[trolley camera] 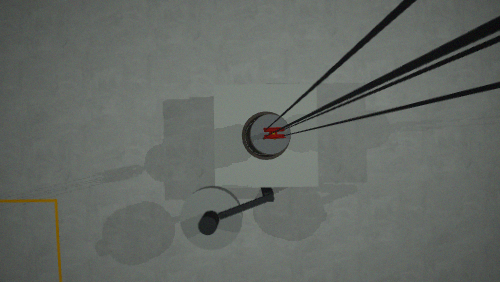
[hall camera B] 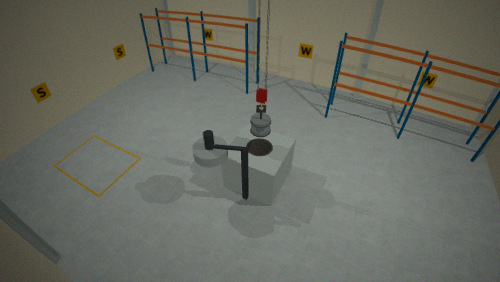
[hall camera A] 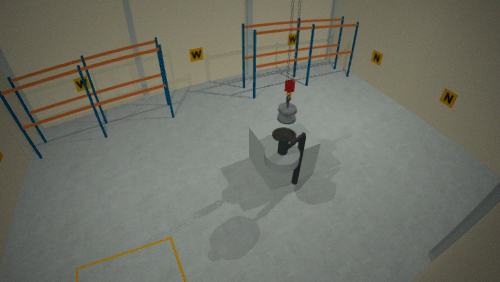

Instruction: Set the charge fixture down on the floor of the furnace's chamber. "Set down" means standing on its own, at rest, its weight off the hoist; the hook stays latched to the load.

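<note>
The charge fixture (hall camera A: 287, 115) (hall camera B: 260, 126) (trolley camera: 267, 148), a grey spool-shaped body with round plates, hangs upright from my hook (hall camera A: 288, 97) (hall camera B: 261, 108). The hook is latched to it, under the red hook block (hall camera A: 289, 86) (hall camera B: 261, 95) (trolley camera: 274, 133). The furnace (hall camera A: 309, 162) (hall camera B: 281, 172) (trolley camera: 300, 172) is a pale box with a round, dark-rimmed chamber opening (hall camera A: 284, 135) (hall camera B: 259, 147) (trolley camera: 246, 141) in its top. The fixture is above the opening, apart from it. In the trolley camera view it covers most of the opening, leaving a dark crescent at the left. The chamber floor is hidden.
A round grey lid (hall camera A: 280, 161) (hall camera B: 210, 154) (trolley camera: 222, 237) is swung aside beside the furnace, on a dark arm with a post (hall camera A: 301, 162) (hall camera B: 245, 175) (trolley camera: 267, 194). Two blue-and-orange racks (hall camera A: 254, 65) (hall camera B: 247, 60) stand along the far wall. A yellow outline (hall camera A: 125, 253) (hall camera B: 76, 151) (trolley camera: 58, 240) marks the floor.
</note>
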